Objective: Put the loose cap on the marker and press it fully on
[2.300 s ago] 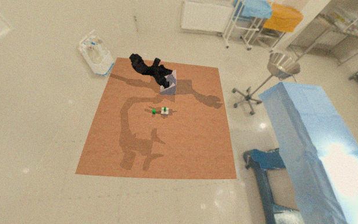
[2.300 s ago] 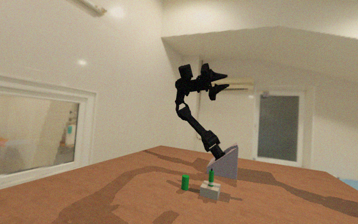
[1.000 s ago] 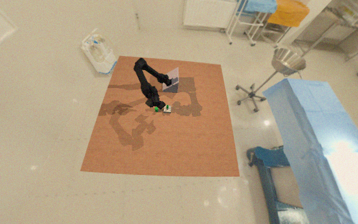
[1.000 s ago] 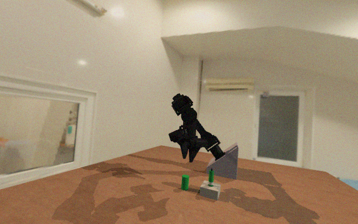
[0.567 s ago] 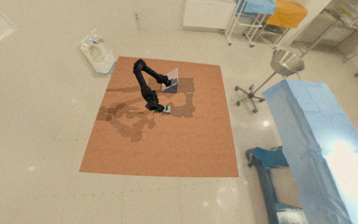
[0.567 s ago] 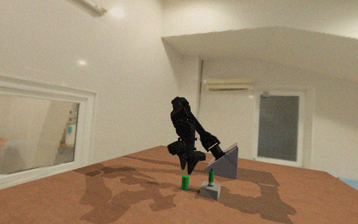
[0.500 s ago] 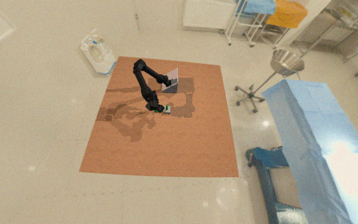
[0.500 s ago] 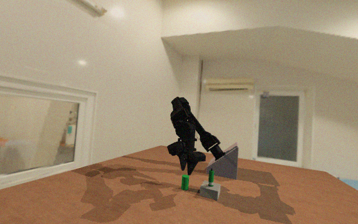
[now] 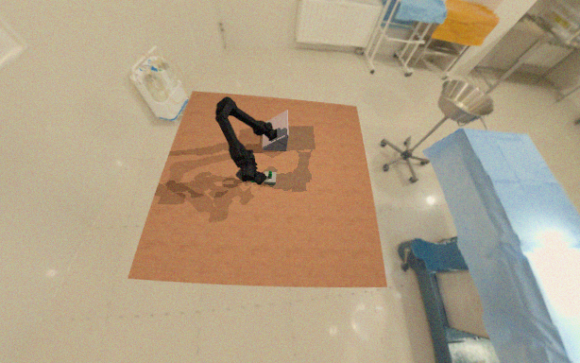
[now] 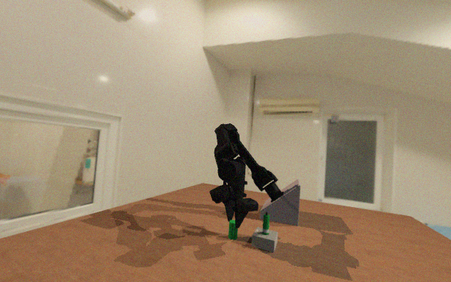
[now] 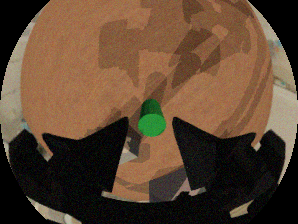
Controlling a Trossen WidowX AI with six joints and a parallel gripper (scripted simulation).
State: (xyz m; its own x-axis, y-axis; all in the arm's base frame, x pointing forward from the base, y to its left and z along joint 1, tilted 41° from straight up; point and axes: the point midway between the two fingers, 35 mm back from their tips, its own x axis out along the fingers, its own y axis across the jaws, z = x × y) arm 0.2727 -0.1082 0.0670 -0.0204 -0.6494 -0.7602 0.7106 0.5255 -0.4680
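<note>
Now: the green cap 20 mm below my gripper tip. The rest, counted from my gripper tip: grey holder block 100 mm to the left, 30 mm below, 10 mm behind.
</note>
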